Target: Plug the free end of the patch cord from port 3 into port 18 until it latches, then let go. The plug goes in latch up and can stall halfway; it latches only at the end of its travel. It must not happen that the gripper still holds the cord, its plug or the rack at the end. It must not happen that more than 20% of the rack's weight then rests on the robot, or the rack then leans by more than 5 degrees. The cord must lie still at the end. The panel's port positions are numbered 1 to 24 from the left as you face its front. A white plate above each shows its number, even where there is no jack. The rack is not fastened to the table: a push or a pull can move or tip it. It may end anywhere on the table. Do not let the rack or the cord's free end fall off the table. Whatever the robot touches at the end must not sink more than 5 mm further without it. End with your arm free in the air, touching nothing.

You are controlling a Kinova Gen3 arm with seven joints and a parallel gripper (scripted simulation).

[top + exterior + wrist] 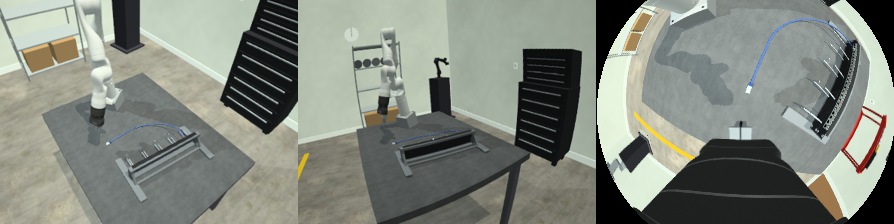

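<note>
My gripper is now 18 cm above the plug and 4 cm to the right of it.
</note>
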